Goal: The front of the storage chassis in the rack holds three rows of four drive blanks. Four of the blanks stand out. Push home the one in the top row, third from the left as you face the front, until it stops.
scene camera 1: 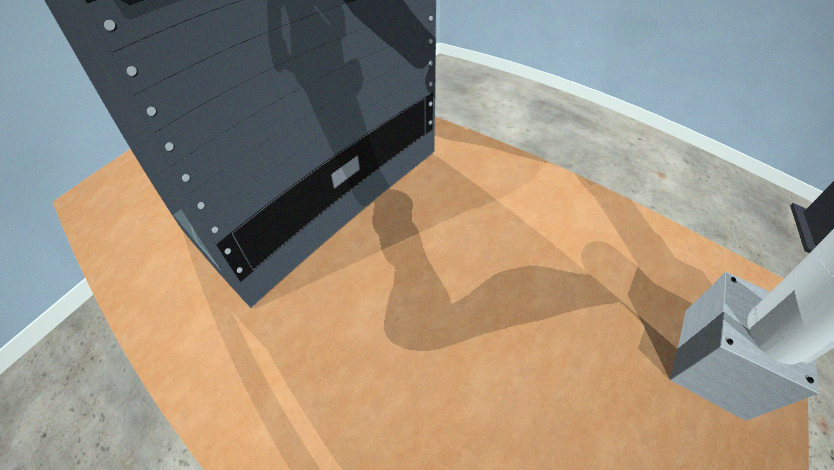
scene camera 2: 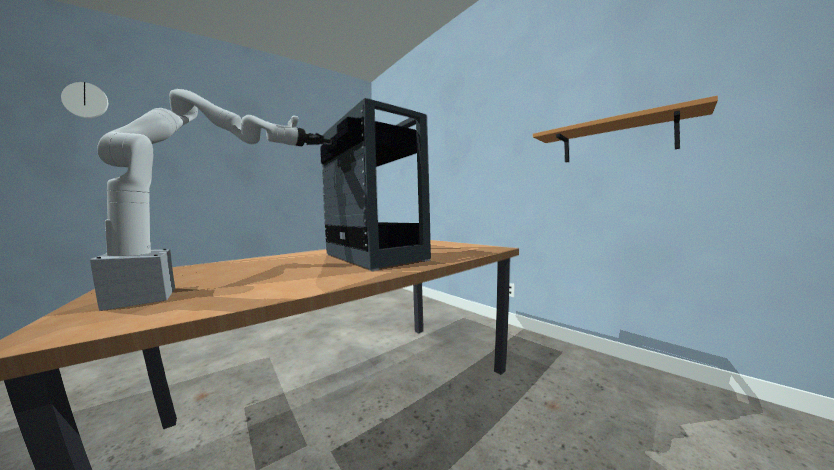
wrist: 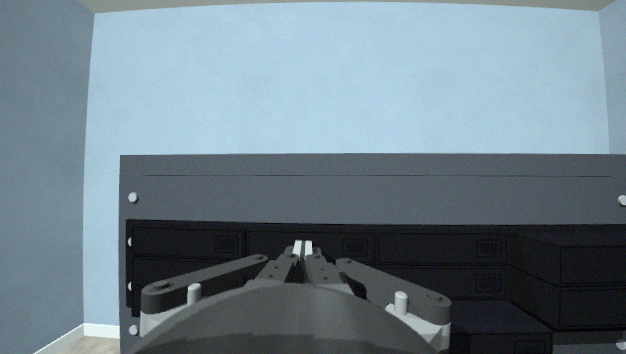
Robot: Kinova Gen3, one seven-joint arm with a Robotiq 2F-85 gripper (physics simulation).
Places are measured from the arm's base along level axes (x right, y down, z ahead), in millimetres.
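Pixels of known places: gripper, fingertip midpoint: (scene camera 2: 330, 142) (wrist: 303, 252); arm's base, link origin: (scene camera 1: 776, 334) (scene camera 2: 130, 253).
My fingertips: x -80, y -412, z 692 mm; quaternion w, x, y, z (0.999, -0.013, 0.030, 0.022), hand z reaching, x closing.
For each thing: its top centre in the pictures, then the offset to it from my fingertips. "pt": a spot on its surface instead. Level surfaces: height alone.
- top-row third blank, top centre: (wrist: 411, 218) dx +122, dy -18, dz +44 mm
- top-row first blank, top centre: (wrist: 220, 215) dx -96, dy -18, dz +74 mm
- second blank, surface spot: (wrist: 270, 238) pt dx -28, dy -11, dz +4 mm
- top-row fourth blank, top centre: (wrist: 541, 225) (scene camera 2: 356, 123) dx +226, dy -18, dz -6 mm
- third-row blank, top centre: (wrist: 426, 285) (scene camera 2: 346, 145) dx +117, dy +39, dz +9 mm
- rack screw, top centre: (wrist: 133, 192) dx -169, dy -47, dz +38 mm
- wooden table, surface height: dy +541 mm
The dark storage chassis (wrist: 310, 228) sits high in the rack (scene camera 2: 370, 204) (scene camera 1: 192, 140). In the wrist view, the top-row third blank (wrist: 435, 248) shows right of the fingers; its face looks level with the top-row first blank (wrist: 175, 242) and second blank (wrist: 270, 238). The top-row fourth blank (wrist: 595, 265) and the one below it (wrist: 595, 307) stand out. A third-row blank (wrist: 495, 342) in the third column also stands out. My gripper (wrist: 303, 252) (scene camera 2: 330, 141) is shut and empty, its tips in front of the second column. Contact cannot be told. Lower left blanks are partly hidden.
A plain panel (wrist: 370, 200) lies above the chassis, with a rack screw (wrist: 133, 197) at its left end. The rack stands on the wooden table (scene camera 2: 280, 297) (scene camera 1: 496, 397). A black unit (scene camera 1: 291, 216) sits low in the rack. A wall shelf (scene camera 2: 630, 120) hangs at the right.
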